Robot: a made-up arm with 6 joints.
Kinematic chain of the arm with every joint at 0, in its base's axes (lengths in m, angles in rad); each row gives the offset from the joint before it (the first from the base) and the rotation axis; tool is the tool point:
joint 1: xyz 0 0 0.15 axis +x
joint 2: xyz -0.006 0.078 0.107 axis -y
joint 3: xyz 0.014 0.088 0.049 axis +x
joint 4: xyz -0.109 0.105 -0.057 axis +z
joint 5: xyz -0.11 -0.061 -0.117 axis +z
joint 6: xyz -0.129 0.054 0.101 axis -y
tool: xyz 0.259 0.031 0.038
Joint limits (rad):
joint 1: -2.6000..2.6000
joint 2: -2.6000..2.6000
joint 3: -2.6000..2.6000
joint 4: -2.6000..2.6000
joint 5: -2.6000..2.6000
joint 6: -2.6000..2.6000
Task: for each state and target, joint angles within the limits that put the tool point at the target. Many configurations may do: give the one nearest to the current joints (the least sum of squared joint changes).
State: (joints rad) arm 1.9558 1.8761 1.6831 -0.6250 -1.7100 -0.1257
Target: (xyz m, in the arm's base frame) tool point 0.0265 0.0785 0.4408
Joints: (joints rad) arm 1.8854 1.8404 1.7014 -0.7018 -1.7766 -0.1895
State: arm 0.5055 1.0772 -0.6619 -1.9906 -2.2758 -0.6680
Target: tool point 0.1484 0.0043 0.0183
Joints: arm 0.3952 1.1993 -1.1320 -1.9782 -1.9987 -1.2781
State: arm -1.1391 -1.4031 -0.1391 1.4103 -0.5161 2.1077
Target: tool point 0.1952 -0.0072 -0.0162
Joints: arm -0.8555 -1.9681 -0.5236 2.3540 0.0032 1.8081
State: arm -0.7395 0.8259 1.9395 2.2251 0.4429 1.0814
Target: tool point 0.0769 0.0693 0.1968
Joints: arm -0.7083 0.8062 1.9788 2.1804 0.4445 1.2045
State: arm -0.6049 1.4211 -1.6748 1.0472 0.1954 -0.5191
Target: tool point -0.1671 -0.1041 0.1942
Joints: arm -0.6255 1.2711 -1.9047 1.0329 0.2743 -1.0742
